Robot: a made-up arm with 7 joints.
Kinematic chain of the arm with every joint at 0, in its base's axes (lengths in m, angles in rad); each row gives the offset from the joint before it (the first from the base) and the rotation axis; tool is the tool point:
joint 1: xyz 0 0 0.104 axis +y
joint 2: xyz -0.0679 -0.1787 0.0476 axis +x
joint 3: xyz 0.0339 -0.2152 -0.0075 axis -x
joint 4: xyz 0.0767 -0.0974 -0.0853 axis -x
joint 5: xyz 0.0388 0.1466 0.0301 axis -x
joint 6: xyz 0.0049 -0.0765 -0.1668 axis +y
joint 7: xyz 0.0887 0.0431 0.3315 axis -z
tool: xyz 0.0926 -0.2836 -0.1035
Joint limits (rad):
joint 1: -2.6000..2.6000
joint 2: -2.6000..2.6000
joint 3: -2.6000..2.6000
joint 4: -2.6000..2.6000
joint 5: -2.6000..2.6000
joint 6: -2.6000..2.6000
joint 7: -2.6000..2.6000
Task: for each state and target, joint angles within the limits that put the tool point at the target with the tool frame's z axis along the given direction. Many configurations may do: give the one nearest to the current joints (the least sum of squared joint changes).
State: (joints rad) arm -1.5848 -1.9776 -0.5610 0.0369 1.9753 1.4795 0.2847
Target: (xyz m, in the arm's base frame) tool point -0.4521 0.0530 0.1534 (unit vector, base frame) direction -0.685 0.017 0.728
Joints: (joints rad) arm -2.2094 -1.3957 -0.3326 0.4175 1.8064 1.6884 0.5092
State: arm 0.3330 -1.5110 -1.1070 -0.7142 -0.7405 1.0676 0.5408
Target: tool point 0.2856 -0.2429 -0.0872 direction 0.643 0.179 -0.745
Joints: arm 0.7711 -1.4302 -1.1059 -0.7193 -0.7272 1.7707 1.1999
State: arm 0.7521 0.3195 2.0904 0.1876 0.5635 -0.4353 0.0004
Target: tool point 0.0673 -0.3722 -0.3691 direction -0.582 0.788 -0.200
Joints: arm 1.4300 0.4132 1.9523 0.2980 0.3879 0.1166 -0.8906
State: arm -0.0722 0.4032 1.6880 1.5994 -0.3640 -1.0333 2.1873
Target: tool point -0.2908 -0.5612 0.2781 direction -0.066 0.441 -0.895
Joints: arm -0.4073 -0.1582 1.7492 1.5195 -0.7915 -0.4282 1.8029
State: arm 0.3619 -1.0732 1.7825 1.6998 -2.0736 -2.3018 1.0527
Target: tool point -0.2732 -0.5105 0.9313 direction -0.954 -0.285 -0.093
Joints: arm -0.1984 -1.2177 1.3474 1.8462 -2.5130 -1.8765 0.9458
